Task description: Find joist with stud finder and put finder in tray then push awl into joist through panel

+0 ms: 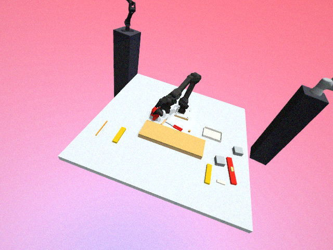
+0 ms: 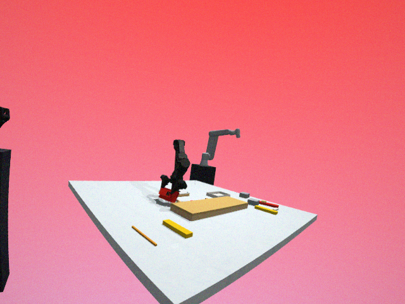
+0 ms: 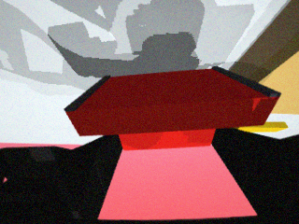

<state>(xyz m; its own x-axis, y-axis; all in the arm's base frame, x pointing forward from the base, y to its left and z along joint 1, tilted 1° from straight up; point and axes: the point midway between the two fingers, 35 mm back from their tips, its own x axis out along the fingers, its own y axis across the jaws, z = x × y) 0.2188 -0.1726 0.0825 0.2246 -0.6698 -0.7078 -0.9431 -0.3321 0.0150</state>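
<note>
My gripper tip is 10 mm short of the red stud finder, 10 mm to the right of it and 10 mm above it. The rest, counted from my gripper tip: awl (30 mm behind, 120 mm to the left, 70 mm below); orange pencil (350 mm ahead, 260 mm to the right, 70 mm below); red-handled tool (20 mm behind, 200 mm to the left, 70 mm below).
</note>
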